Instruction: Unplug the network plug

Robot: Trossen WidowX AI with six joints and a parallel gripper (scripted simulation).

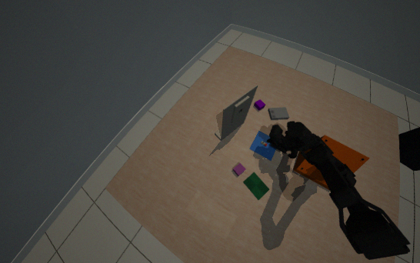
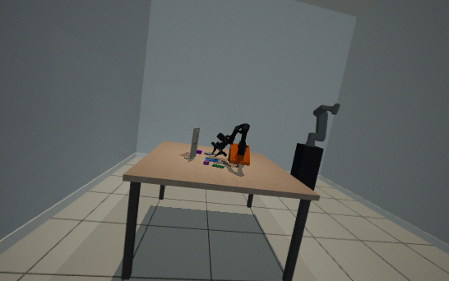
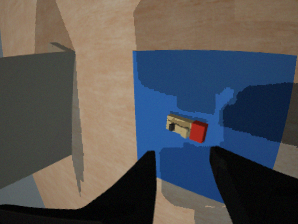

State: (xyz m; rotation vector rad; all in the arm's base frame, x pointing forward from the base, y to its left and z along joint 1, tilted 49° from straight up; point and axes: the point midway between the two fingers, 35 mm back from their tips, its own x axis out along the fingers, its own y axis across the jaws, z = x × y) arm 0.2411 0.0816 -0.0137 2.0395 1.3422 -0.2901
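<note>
My gripper tip is now 2 cm short of the red plug and 3 cm above it. Also, from my gripper tip: blue marked square (1 cm ahead, 4 cm below); then green block (6 cm behind, 20 cm to the left, 4 cm below); then grey upright panel (19 cm ahead, 4 cm to the left, 9 cm above).
</note>
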